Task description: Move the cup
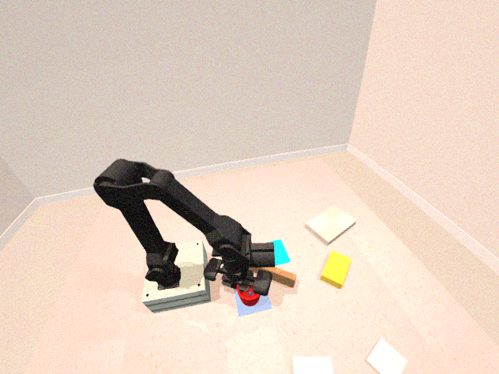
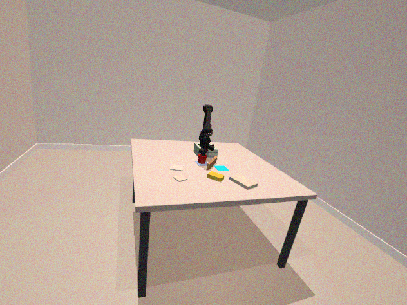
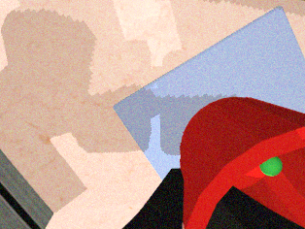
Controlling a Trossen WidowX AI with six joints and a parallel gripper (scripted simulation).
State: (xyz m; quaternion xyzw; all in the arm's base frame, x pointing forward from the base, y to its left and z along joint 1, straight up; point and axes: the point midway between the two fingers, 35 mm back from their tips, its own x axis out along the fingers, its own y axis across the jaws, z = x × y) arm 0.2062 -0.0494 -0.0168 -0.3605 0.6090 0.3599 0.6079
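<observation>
The green marble lies 40 mm ahead of my gripper tip, 30 mm to the right of it and 20 mm below it. From my gripper tip the other things lie so: wooden bar 80 mm ahead, 60 mm to the left, 20 mm below; light blue pad 30 mm ahead, 10 mm to the right, 50 mm below; red cup 30 mm ahead, 20 mm to the right.
</observation>
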